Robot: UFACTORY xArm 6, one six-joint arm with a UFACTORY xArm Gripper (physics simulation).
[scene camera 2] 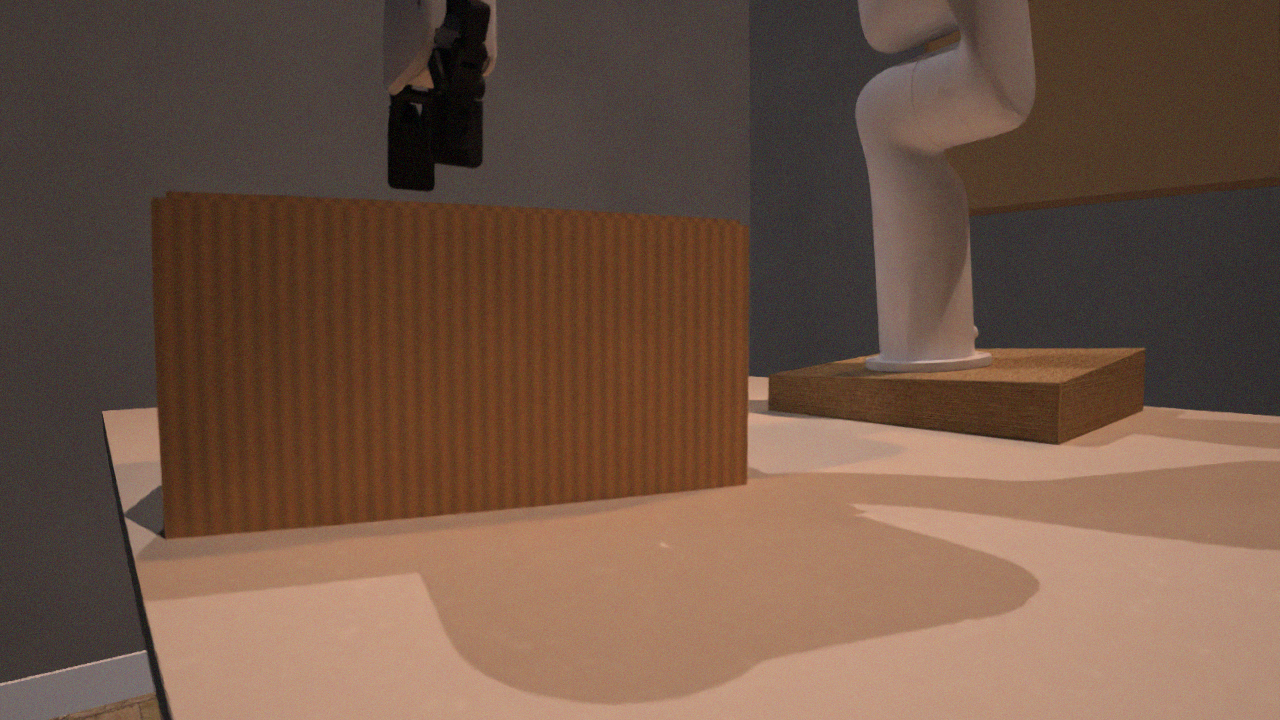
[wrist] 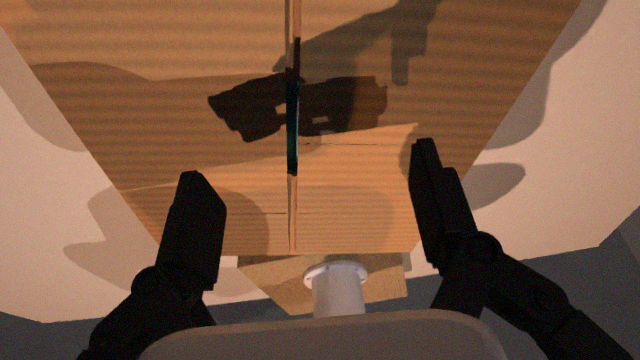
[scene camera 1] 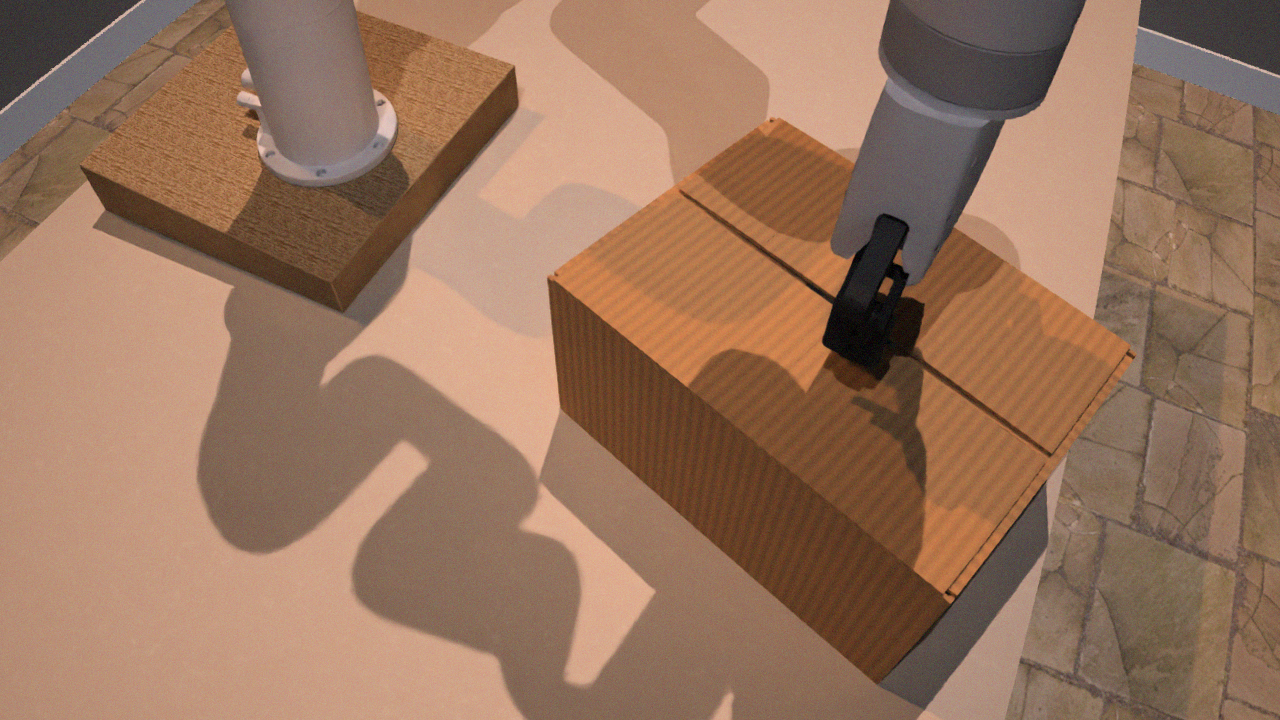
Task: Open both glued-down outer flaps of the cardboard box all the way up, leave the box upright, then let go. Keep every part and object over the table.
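Pixels of known places: gripper, between the fingertips: (scene camera 2: 431,178) (wrist: 308,175) (scene camera 1: 881,298); arm's base, origin of its link: (scene camera 2: 927,365) (wrist: 335,274) (scene camera 1: 328,135).
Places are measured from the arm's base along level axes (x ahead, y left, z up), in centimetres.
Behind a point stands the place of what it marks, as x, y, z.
Note:
The cardboard box (scene camera 1: 716,465) {43.5, -20.5, 5.1} (scene camera 2: 447,358) {54.1, -1.1, 2.8} stands upright on the table. Its two outer flaps lie down flat. The near flap (scene camera 1: 662,286) {36.8, -13.2, 10.5} (wrist: 345,215) {39.5, -11.2, 10.5} and the far flap (scene camera 1: 1011,331) {57.8, -7.9, 10.5} (wrist: 150,40) {55.5, -7.6, 10.5} meet at a narrow seam along the top. In the wrist view a dark teal strip shows in part of the seam. My gripper (scene camera 1: 861,358) (scene camera 2: 435,177) {49.5, -11.9, 14.1} (wrist: 308,175) {49.5, -11.9, 14.1} is open and empty above the box top, with its fingers spread to either side of the seam. In scene camera 2 a gap shows between the fingertips and the box's top edge. The box's inside is mostly hidden.
The arm's white base (scene camera 1: 313,89) {3.8, -3.8, 9.1} (scene camera 2: 921,295) {4.9, 1.4, 7.2} (wrist: 337,295) {5.0, -1.4, 5.6} stands on a wooden block (scene camera 1: 179,170) {-10.2, -9.0, 0.3} (scene camera 2: 904,394) {10.3, 2.2, -2.1} beyond one end of the box. The table (scene camera 1: 116,447) {-0.4, -32.0, -5.1} (scene camera 2: 1118,626) {45.5, 25.8, -5.1} ends close to the box's other end, with stone floor (scene camera 1: 1163,582) beyond.

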